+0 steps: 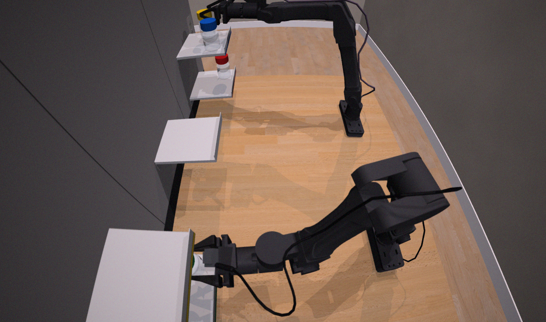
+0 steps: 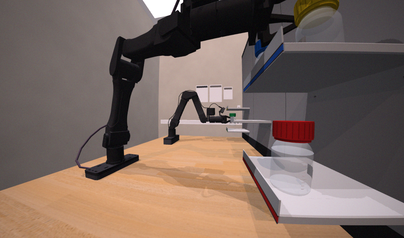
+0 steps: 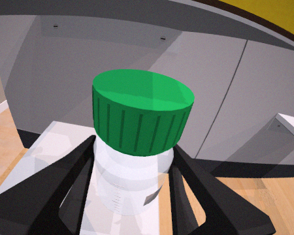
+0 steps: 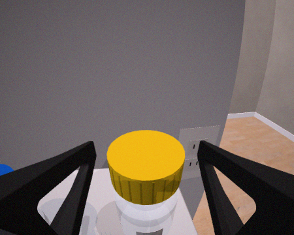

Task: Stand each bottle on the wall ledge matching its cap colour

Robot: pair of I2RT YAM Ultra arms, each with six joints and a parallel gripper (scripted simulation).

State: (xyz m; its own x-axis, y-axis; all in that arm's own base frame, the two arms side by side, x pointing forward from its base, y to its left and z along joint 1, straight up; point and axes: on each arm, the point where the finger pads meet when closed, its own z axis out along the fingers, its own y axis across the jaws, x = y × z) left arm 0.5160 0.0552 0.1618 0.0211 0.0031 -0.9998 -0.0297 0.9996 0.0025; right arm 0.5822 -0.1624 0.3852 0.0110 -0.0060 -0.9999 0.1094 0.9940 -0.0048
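My right gripper is now 1 cm short of the yellow-capped bottle and 6 cm above it. The rest, counted from my right hand: grey wall: 9 cm ahead, 46 cm to the left, 5 cm above; then blue-capped bottle: 3 cm behind, 11 cm to the left, 6 cm below; then red-capped bottle: 3 cm behind, 25 cm below.
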